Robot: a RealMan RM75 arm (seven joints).
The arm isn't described. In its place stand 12 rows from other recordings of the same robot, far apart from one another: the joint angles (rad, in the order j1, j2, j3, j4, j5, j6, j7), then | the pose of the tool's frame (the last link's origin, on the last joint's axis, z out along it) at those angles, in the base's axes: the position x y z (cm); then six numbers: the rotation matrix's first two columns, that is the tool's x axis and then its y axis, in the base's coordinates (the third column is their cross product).
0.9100, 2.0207, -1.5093, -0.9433, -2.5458, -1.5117, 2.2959 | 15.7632 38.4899 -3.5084 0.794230 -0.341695 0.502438 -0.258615 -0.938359 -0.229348
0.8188, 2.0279, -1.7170, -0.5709, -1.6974, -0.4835, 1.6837 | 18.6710 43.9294 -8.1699 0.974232 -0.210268 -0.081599 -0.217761 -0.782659 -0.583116
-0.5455, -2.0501, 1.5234, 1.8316, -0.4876, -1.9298, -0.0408 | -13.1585 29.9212 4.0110 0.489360 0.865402 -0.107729 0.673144 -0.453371 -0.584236
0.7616, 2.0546, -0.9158, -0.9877, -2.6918, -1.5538, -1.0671 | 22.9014 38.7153 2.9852 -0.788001 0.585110 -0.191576 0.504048 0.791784 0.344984
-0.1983, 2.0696, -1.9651, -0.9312, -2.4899, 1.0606, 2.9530 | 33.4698 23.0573 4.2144 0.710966 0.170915 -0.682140 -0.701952 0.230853 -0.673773
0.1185, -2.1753, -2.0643, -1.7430, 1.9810, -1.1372, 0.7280 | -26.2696 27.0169 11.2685 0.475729 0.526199 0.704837 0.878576 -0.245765 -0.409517
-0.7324, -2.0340, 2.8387, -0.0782, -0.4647, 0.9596, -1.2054 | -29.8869 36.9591 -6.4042 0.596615 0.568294 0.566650 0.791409 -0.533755 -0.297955
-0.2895, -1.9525, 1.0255, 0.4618, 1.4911, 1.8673, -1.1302 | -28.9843 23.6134 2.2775 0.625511 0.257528 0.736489 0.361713 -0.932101 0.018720
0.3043, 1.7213, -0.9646, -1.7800, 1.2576, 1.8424, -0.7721 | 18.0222 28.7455 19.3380 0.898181 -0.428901 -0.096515 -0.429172 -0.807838 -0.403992
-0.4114, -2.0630, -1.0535, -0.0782, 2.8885, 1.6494, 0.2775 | -27.7888 28.6747 -0.8574 0.777979 -0.568030 0.268498 0.120534 -0.284473 -0.951076
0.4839, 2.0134, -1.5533, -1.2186, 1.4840, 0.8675, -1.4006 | 12.4240 38.5128 -1.2169 0.911871 -0.043503 -0.408166 -0.238606 -0.865292 -0.440837
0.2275, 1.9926, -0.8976, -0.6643, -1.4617, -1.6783, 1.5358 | 30.0325 26.6711 5.0607 0.462573 -0.431130 -0.774696 -0.670364 -0.741925 0.012616
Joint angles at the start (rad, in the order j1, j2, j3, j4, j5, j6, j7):
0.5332, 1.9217, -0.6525, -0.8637, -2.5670, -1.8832, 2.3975
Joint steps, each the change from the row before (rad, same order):
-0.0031, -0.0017, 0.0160, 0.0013, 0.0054, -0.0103, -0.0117
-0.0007, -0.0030, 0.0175, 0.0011, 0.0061, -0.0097, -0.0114
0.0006, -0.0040, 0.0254, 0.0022, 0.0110, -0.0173, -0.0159
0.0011, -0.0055, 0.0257, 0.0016, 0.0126, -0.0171, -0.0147
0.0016, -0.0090, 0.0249, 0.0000, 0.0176, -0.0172, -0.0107
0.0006, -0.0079, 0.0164, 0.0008, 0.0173, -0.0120, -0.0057
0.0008, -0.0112, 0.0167, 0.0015, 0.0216, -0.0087, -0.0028
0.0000, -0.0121, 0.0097, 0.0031, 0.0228, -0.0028, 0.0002
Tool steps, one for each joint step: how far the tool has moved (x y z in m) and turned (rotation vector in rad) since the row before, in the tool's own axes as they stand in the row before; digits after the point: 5 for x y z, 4 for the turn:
0.00159, -0.00003, -0.00173, -0.0152, -0.0094, -0.0031
0.00046, 0.00028, -0.00250, -0.0142, -0.0126, -0.0052
0.00025, 0.00141, -0.00344, -0.0247, -0.0175, -0.0095
-0.00032, 0.00152, -0.00421, -0.0236, -0.0203, -0.0104
-0.00141, 0.00180, -0.00588, -0.0218, -0.0250, -0.0109
-0.00137, 0.00152, -0.00459, -0.0169, -0.0203, -0.0079
-0.00243, 0.00131, -0.00591, -0.0145, -0.0265, -0.0074
-0.00275, 0.00080, -0.00546, -0.0093, -0.0246, -0.0059

